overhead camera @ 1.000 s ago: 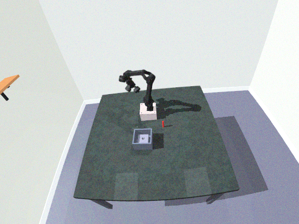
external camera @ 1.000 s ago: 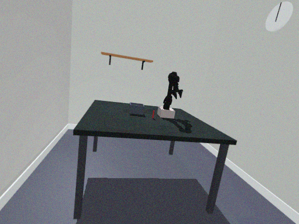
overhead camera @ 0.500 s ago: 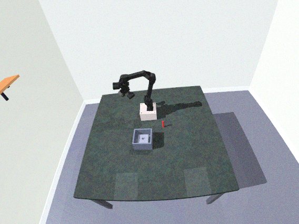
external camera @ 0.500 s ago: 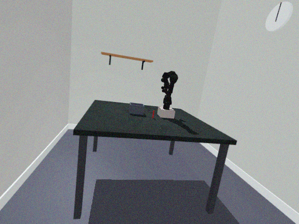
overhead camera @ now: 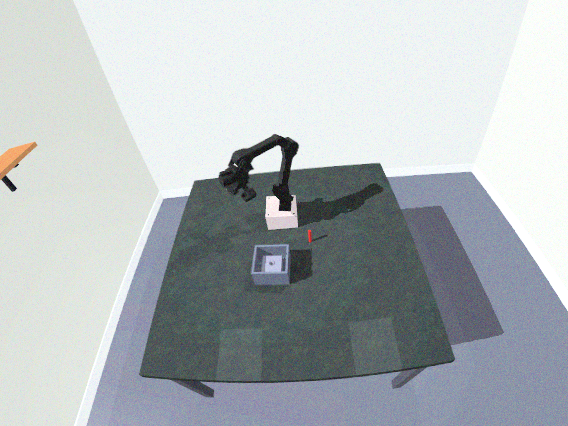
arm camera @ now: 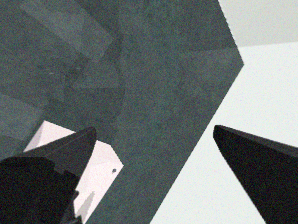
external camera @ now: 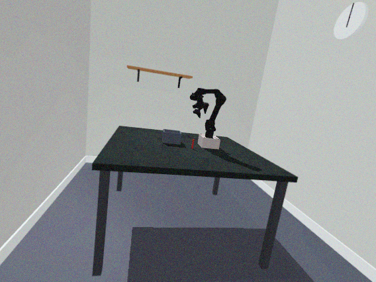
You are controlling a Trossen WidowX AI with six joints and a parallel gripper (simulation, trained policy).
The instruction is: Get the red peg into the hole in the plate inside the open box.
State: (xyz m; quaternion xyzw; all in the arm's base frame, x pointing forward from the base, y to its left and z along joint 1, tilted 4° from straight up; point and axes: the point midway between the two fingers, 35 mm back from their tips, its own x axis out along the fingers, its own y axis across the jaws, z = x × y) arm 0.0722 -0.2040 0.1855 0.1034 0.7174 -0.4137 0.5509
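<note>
The red peg lies 34 cm to the left of my gripper tip, 22 cm below it and 10 cm ahead of it. Round my gripper tip: grey box (28 cm ahead, 23 cm below, 17 cm to the left).
</note>
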